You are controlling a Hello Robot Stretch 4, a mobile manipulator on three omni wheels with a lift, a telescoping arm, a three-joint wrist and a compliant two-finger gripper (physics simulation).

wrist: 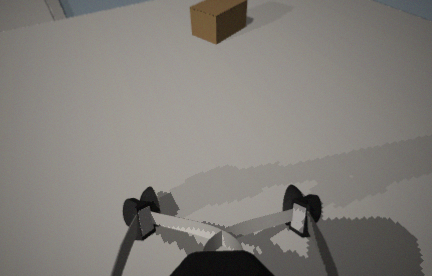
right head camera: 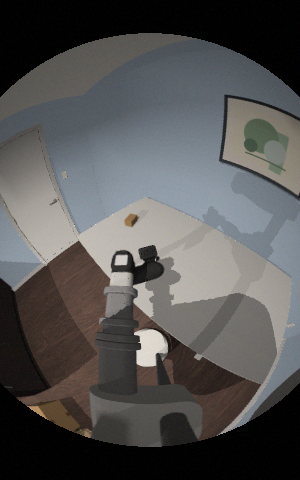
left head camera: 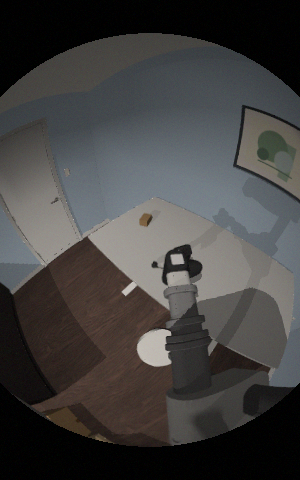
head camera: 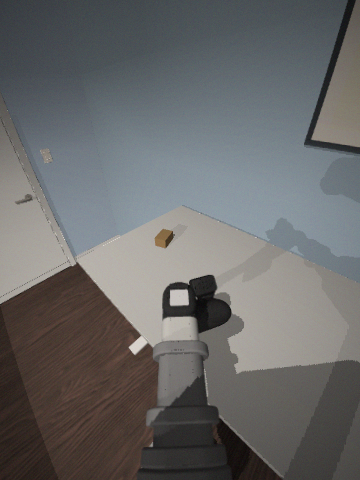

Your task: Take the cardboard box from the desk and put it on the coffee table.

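Pixels of known places: gripper, between the fingertips: [wrist: 222, 202]; robot's base, origin of its link: [right head camera: 147, 346] [left head camera: 157, 346].
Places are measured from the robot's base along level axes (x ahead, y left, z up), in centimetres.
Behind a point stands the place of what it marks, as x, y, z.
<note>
The cardboard box [head camera: 163, 238] @[82.7, 6.7, 97.2] [left head camera: 145, 219] @[82.5, 6.5, 97.2] [right head camera: 131, 220] @[82.5, 5.5, 96.7] [wrist: 218, 21] @[81.3, 5.5, 96.1], small and brown, sits on the pale desk [head camera: 300, 320] @[39.5, -43.1, 92.2] [left head camera: 120, 240] @[67.8, 23.4, 92.2] [right head camera: 190, 235] @[69.5, -34.9, 92.2] [wrist: 75, 125] @[56.4, 17.5, 92.2] near its far corner. In the wrist view it is at the top, well beyond the fingertips. My gripper [wrist: 222, 202] @[50.6, -3.1, 92.7] is open, with nothing between its fingers, over the desk on the near side of the box. In the head view the wrist hides the fingers. No coffee table can be made out.
A blue wall with a framed picture [left head camera: 275, 150] @[66.8, -67.9, 162.4] [right head camera: 260, 135] @[68.6, -65.9, 164.2] stands behind the desk. A white door [head camera: 20, 215] @[149.9, 141.4, 76.1] is at the left. A round white object [left head camera: 156, 347] @[0.2, 1.8, 18.7] [right head camera: 151, 347] @[0.1, -4.9, 18.7] is beside the arm, low down. A dark piece of furniture [left head camera: 20, 350] @[-40.5, 164.4, 22.9] stands at the far left.
</note>
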